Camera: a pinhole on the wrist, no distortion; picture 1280 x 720 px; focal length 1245.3 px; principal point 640.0 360.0 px. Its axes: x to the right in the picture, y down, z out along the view. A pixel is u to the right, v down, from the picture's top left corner.
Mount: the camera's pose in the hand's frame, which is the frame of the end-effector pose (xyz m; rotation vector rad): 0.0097 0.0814 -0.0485 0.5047 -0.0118 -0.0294
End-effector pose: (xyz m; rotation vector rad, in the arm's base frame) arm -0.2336 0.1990 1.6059 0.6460 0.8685 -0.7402
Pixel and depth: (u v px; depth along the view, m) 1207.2 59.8 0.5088
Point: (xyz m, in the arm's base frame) -0.2068 -0.2881 1.5239
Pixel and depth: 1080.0 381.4 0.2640
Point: -0.1460 0.0034 1.6052
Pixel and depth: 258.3 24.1 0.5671
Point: -0.4029 -0.2154 1.8775
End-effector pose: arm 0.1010 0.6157 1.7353 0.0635 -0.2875 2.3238
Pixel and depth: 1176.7 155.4 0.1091
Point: 0.0534 0.6375 1.7779
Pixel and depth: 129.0 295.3 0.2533
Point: 0.1984 0.5412 1.8932
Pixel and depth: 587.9 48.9 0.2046
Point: 0.1437 0.6306 1.8494
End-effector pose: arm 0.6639 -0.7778 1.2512 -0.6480 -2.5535 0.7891
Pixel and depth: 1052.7 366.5 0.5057
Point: 0.2831 -0.9781 1.0855
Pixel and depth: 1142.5 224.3 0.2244
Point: 0.5038 -0.8225 1.1990
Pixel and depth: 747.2 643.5 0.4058
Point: 0.4505 -0.9312 1.0119
